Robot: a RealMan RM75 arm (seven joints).
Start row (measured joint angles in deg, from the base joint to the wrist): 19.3 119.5 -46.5 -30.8 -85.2 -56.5 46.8
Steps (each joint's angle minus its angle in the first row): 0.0 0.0 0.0 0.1 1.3 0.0 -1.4; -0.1 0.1 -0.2 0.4 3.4 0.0 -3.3; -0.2 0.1 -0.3 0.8 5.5 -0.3 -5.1; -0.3 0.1 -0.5 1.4 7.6 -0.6 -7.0; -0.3 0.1 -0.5 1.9 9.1 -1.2 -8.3; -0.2 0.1 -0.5 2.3 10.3 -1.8 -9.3; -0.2 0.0 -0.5 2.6 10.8 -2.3 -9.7; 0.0 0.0 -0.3 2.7 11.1 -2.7 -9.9
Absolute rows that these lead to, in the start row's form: 19.3 119.5 -46.5 -30.7 -83.9 -56.5 45.4; 19.2 119.6 -46.7 -30.4 -81.8 -56.5 43.5; 19.1 119.6 -46.8 -30.0 -79.7 -56.8 41.7; 19.0 119.6 -47.0 -29.4 -77.6 -57.1 39.8; 19.0 119.6 -47.0 -28.9 -76.1 -57.7 38.5; 19.1 119.6 -47.0 -28.5 -74.9 -58.3 37.5; 19.1 119.5 -47.0 -28.2 -74.4 -58.8 37.1; 19.3 119.5 -46.8 -28.1 -74.1 -59.2 36.9
